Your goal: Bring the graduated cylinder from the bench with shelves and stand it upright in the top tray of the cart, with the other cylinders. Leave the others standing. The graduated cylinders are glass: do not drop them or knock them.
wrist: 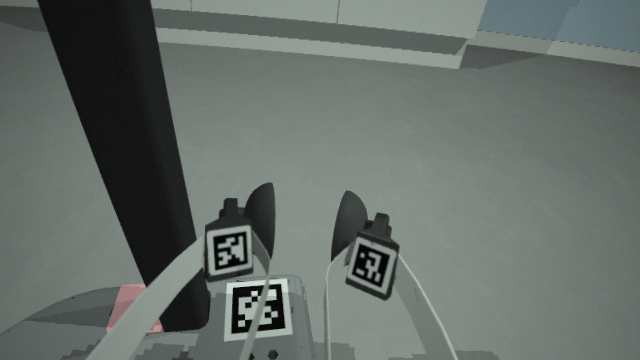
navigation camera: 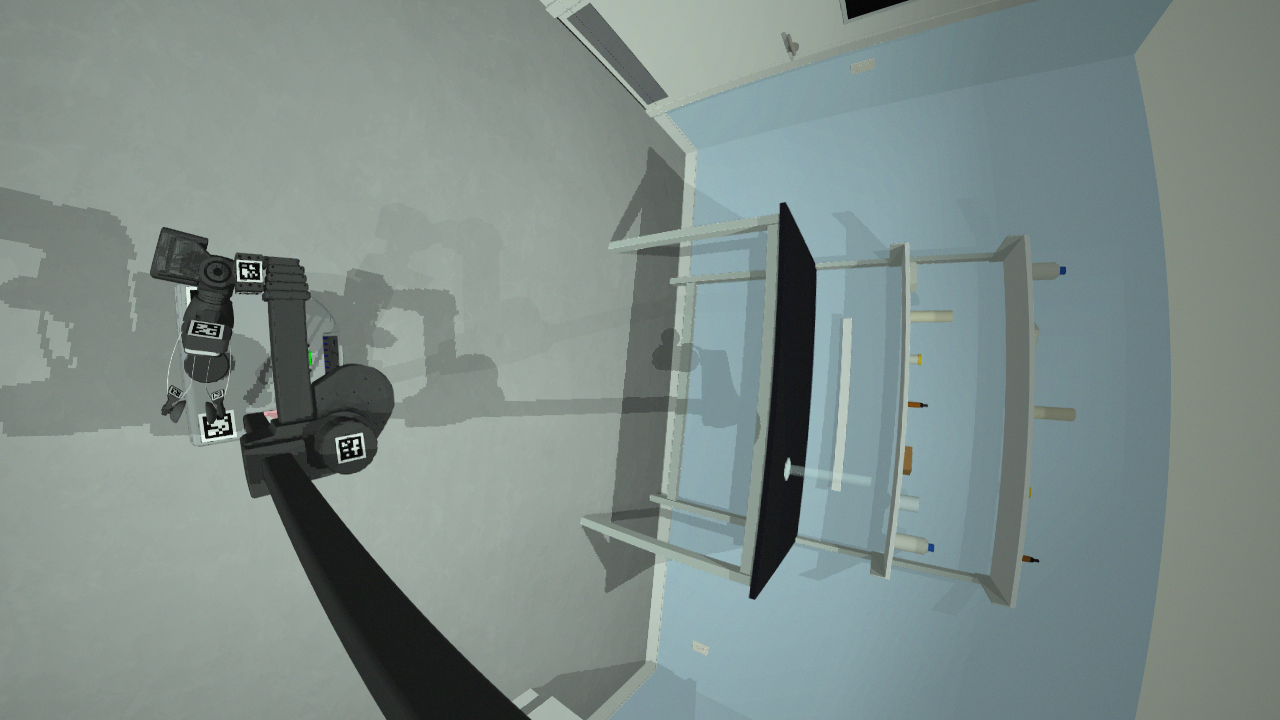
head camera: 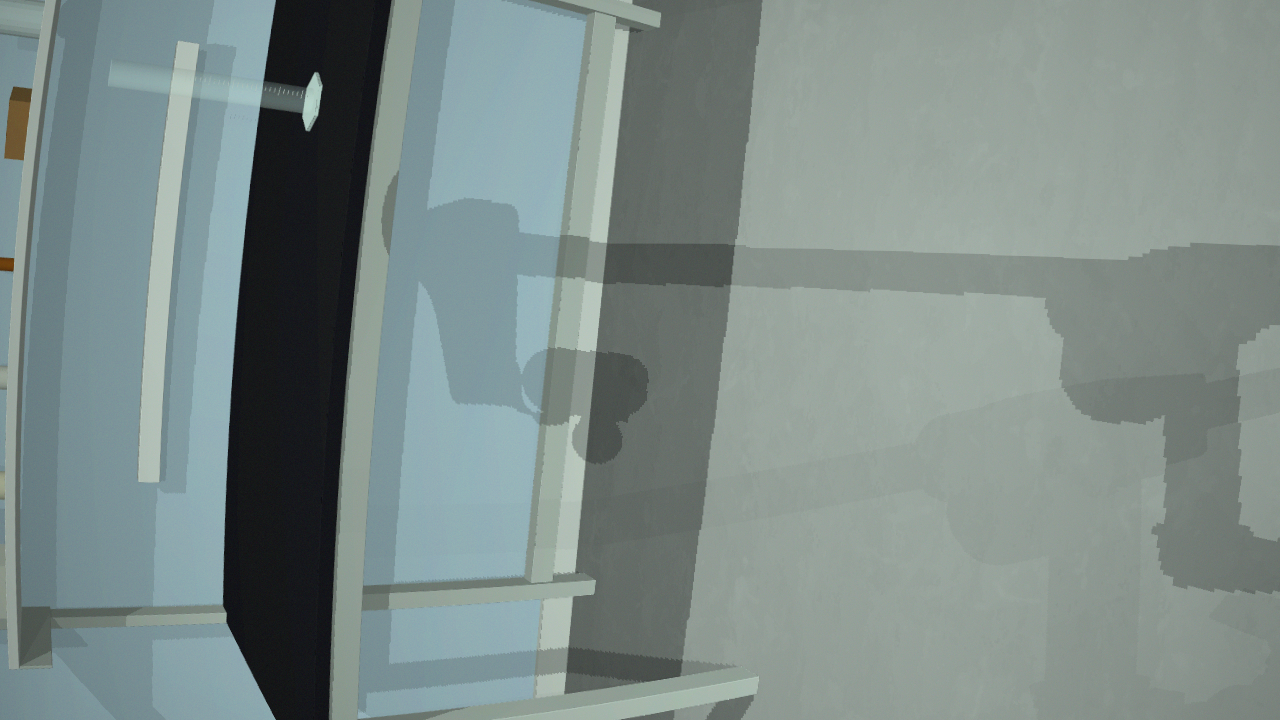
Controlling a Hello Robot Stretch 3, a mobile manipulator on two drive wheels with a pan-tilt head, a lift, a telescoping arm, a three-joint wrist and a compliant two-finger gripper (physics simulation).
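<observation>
A clear glass graduated cylinder with a pale foot stands upright on the black top of the bench with shelves. The head and navigation pictures are turned on their side. In the navigation view the cylinder is near the lower end of the bench top. My gripper is open and empty. It is folded in over the robot's base, far from the bench. The cart and its other cylinders do not show in these views.
Bottles, jars and a brown box stand on the lower shelf above the bench top, and more on the upper shelf. The robot's mast is beside the gripper. A white cabinet stands across the floor in the wrist view.
</observation>
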